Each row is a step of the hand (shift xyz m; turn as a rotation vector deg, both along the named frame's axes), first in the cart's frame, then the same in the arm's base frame.
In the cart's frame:
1: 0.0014 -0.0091 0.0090 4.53 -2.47 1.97
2: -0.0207 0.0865 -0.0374 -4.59 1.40 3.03
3: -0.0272 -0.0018 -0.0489 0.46 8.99 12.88
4: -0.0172 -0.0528 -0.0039 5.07 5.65 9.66
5: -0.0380 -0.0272 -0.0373 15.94 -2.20 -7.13
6: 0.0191 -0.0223 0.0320 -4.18 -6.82 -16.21
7: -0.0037 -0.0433 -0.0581 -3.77 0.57 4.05
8: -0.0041 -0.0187 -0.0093 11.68 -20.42 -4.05
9: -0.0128 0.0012 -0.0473 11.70 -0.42 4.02
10: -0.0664 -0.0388 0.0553 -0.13 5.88 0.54
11: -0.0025 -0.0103 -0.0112 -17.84 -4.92 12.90
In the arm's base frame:
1: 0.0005 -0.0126 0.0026 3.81 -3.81 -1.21
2: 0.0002 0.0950 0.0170 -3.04 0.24 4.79
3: -0.0370 0.0291 -0.0303 6.36 0.43 14.36
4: -0.0338 -0.0390 -0.0210 8.75 -1.31 8.53
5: -0.0524 0.0034 -0.0286 12.22 -0.44 -12.66
6: 0.0178 -0.0387 0.0086 -9.85 3.73 -14.69
7: -0.0311 -0.0040 -0.0654 -2.32 -1.13 4.93
8: -0.0120 -0.0098 -0.0146 3.14 -16.53 -16.93
9: -0.0225 0.0285 -0.0330 11.53 -4.32 -1.26
10: -0.0604 -0.0517 0.0515 1.91 4.60 3.18
11: -0.0083 -0.0021 -0.0129 -14.91 -8.27 14.77

